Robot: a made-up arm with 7 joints.
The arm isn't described. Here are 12 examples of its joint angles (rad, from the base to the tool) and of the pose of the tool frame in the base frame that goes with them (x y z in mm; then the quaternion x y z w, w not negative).
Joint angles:
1: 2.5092 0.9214 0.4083 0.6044 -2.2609 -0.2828 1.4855
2: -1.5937 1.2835 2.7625 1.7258 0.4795 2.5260 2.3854
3: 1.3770 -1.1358 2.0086 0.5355 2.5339 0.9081 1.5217
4: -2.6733 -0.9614 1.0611 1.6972 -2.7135 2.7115 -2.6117
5: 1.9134 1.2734 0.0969 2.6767 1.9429 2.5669 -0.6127
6: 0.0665 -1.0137 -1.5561 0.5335 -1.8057 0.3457 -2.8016
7: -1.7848 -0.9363 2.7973 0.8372 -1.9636 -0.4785 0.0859
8: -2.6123 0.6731 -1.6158 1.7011 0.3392 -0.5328 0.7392
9: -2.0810 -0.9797 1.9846 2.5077 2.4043 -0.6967 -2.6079
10: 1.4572 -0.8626 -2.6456 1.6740 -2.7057 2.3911 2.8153
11: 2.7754 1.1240 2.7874 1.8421 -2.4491 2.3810 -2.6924
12: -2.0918 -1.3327 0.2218 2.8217 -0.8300 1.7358 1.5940
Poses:
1: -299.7 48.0 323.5 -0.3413 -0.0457 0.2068 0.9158
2: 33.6 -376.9 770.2 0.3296 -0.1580 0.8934 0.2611
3: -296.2 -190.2 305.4 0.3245 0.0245 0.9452 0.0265
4: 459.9 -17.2 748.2 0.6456 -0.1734 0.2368 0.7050
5: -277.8 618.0 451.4 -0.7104 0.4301 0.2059 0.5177
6: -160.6 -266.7 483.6 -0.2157 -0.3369 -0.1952 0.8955
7: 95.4 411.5 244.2 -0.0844 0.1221 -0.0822 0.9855
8: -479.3 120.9 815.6 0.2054 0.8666 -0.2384 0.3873
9: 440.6 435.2 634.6 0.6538 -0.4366 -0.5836 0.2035
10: 52.3 -633.4 487.2 -0.5060 0.7948 -0.1912 0.2752
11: -442.4 75.1 844.2 0.3761 -0.0538 0.9238 0.0467
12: 343.8 610.4 588.8 -0.8454 0.3084 -0.3687 0.2330
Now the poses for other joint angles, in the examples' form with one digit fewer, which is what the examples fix.
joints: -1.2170 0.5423 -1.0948 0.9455 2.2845 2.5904 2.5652
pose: -161 -370 560 0.470 -0.761 -0.348 0.281
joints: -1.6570 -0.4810 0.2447 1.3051 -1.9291 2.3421 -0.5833
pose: 41 -21 861 0.714 0.284 0.297 0.567
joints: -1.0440 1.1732 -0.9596 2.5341 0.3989 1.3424 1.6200
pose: 209 -659 513 -0.129 0.220 0.020 0.967
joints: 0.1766 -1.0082 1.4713 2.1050 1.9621 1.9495 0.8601
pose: -634 137 658 -0.386 0.009 -0.633 0.672
